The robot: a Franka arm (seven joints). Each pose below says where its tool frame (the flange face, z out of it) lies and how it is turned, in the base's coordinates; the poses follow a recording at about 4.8 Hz.
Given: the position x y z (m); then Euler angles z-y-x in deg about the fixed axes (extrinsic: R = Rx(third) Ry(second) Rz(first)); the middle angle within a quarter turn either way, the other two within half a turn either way.
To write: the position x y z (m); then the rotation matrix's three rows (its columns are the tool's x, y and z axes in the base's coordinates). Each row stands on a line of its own. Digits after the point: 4 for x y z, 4 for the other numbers.
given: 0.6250 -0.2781 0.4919 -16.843 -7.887 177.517
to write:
0.6250 -0.2781 0.4919
0.9480 0.2870 -0.1372
0.2838 -0.9579 -0.0429
-0.1438 0.0017 -0.9896

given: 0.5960 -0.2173 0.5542 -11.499 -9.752 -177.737
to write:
0.5960 -0.2173 0.5542
0.9658 0.1965 -0.1694
0.2057 -0.9778 0.0389
-0.1580 -0.0724 -0.9848

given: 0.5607 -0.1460 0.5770 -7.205 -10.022 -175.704
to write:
0.5607 -0.1460 0.5770
0.9770 0.1235 -0.1740
0.1380 -0.9877 0.0738
-0.1628 -0.0961 -0.9820

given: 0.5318 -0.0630 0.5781 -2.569 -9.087 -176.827
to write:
0.5318 -0.0630 0.5781
0.9865 0.0443 -0.1579
0.0535 -0.9971 0.0547
-0.1551 -0.0624 -0.9859

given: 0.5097 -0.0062 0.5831 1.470 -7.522 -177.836
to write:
0.5097 -0.0062 0.5831
0.9911 -0.0254 -0.1309
-0.0207 -0.9991 0.0374
-0.1317 -0.0344 -0.9907

